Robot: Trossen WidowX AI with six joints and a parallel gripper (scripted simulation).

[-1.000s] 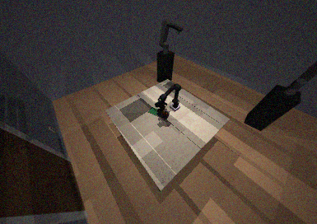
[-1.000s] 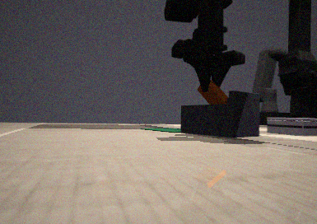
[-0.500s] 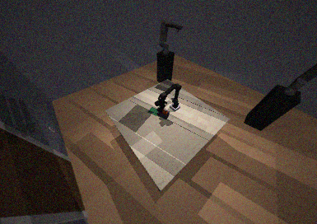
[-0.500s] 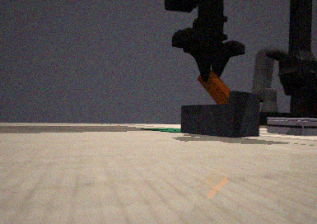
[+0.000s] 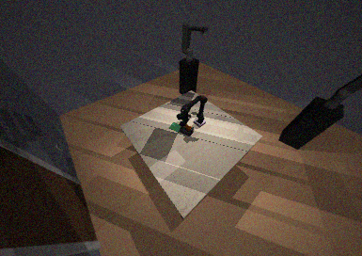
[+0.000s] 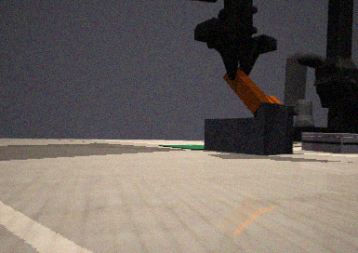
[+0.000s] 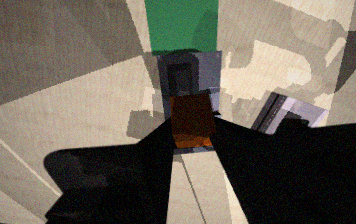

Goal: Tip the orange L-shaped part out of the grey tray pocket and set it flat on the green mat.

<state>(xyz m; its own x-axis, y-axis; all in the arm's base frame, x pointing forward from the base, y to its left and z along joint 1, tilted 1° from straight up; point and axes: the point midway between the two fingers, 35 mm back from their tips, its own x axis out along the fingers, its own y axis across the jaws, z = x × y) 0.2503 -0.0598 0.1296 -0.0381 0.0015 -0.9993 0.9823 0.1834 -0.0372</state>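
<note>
Right now the green mat is 160 mm below my gripper tip, 140 mm to the right of it and 10 mm ahead of it. The rest, counted from my gripper tip: orange L-shaped part: 30 mm to the left, 30 mm below, 20 mm behind.
</note>
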